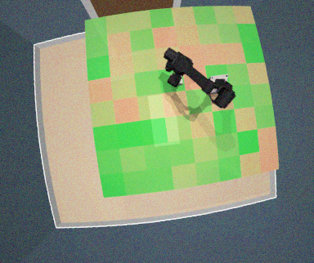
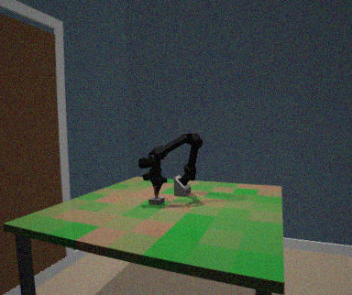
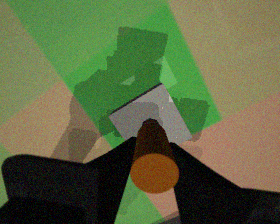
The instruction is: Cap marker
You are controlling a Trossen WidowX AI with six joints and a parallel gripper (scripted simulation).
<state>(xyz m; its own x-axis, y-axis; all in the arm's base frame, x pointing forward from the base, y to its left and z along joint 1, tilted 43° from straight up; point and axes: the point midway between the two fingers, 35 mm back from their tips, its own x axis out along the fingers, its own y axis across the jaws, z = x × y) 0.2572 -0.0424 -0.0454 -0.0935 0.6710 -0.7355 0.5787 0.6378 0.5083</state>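
Right now my gripper tip is 10 mm below the orange-brown cap. Also, from my gripper tip: holder block (50 mm below).
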